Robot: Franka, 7 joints.
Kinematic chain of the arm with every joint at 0, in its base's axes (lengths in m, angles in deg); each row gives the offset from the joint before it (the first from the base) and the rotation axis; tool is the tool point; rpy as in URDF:
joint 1: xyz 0 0 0.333 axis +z
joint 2: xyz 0 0 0 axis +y
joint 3: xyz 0 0 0.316 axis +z
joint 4: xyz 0.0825 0 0 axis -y
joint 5: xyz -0.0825 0 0.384 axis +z
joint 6: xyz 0 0 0 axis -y
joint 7: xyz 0.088 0 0 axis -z
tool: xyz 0 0 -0.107 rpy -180 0 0
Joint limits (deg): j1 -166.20..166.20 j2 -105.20..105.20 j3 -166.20..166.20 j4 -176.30..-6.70 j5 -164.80..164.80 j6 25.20..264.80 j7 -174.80..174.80
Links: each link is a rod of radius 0.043 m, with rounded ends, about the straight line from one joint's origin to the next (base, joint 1, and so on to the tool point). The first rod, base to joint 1, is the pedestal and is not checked.
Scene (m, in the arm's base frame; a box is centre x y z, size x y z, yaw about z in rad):
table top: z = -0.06
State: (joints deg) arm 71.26 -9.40 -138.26 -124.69 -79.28 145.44 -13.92
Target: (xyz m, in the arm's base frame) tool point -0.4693 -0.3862 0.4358
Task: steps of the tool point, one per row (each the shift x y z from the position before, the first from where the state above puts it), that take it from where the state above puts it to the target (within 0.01 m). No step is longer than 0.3 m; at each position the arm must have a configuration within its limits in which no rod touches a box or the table.
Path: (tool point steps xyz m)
1: -0.2395 -0.0629 0.0226
2: -0.2483 0.0462 0.0277
3: -0.2081 0.1499 0.0321

